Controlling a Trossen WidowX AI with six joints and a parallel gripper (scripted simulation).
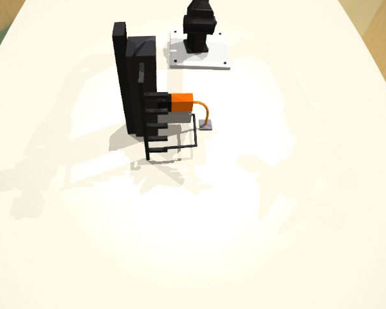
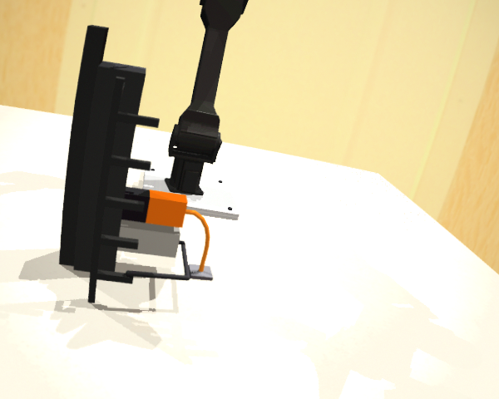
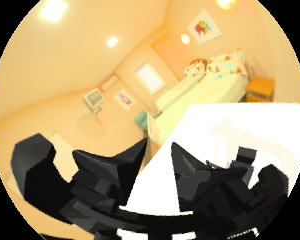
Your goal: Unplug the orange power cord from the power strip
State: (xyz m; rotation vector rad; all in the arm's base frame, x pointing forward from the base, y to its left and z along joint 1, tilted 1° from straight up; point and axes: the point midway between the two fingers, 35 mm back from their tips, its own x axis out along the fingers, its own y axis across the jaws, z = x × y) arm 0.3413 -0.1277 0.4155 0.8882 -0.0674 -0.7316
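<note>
Right now the orange plug is 9 cm behind my gripper tip, 3 cm to the left of it and 33 cm below it. From my gripper tip the other things lie so: grey anchor block (8 cm behind, 11 cm to the left, 42 cm below).
</note>
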